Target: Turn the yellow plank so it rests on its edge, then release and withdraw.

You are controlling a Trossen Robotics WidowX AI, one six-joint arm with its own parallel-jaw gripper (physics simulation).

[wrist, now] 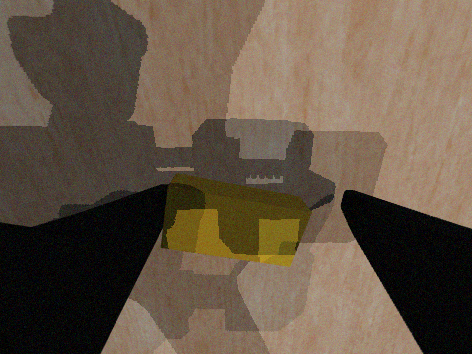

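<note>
The yellow plank (237,227) lies on its broad face on the wooden surface, slightly slanted in the wrist view. Its broad face is up, and a darker narrow side shows along the upper edge. Shadows cover part of it. My gripper (256,195) is open, one black finger at each side of the plank. The left fingertip is right at the plank's left end; I cannot tell whether they touch. A gap shows between the plank's right end and the right finger. Nothing is held.
The light wood-grained table top (420,75) spreads around the plank. Dark overlapping shadows of the arm and gripper fall across it, mostly at the left and around the plank.
</note>
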